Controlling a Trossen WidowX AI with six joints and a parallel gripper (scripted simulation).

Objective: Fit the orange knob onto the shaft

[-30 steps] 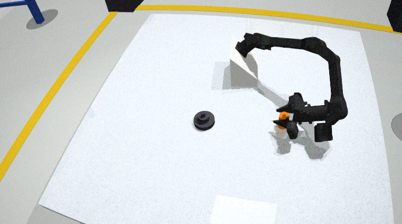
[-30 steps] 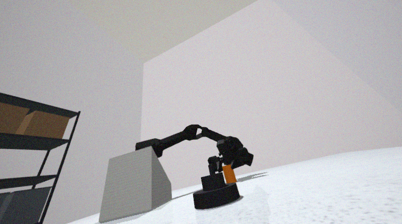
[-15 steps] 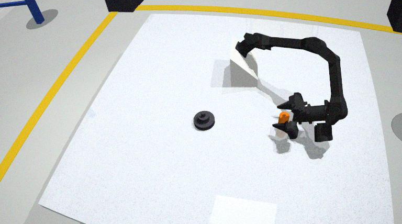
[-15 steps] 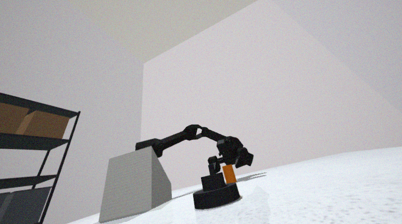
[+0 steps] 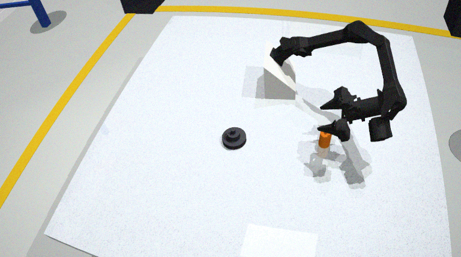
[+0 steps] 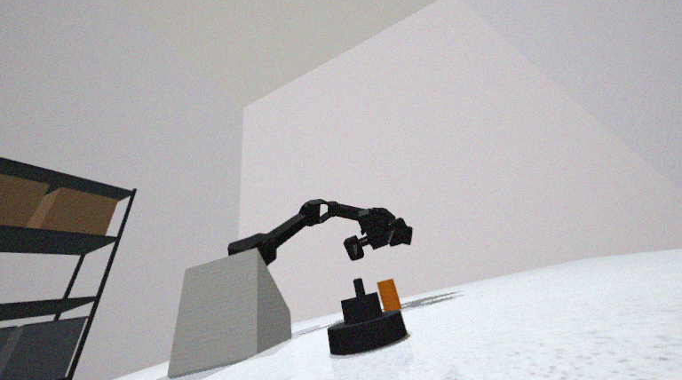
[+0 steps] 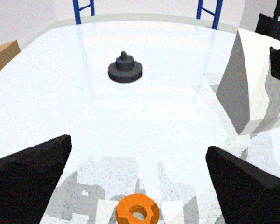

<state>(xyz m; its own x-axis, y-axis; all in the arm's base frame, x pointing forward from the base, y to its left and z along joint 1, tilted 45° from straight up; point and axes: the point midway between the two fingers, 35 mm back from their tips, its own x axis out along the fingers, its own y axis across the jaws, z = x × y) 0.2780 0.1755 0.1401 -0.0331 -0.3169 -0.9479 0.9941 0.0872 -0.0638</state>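
Right now my gripper tip is 10 cm above the orange knob and 3 cm to the right of it. From my gripper tip the other things lie so: round pedestal (28 cm to the right, 10 cm below, 5 cm ahead).
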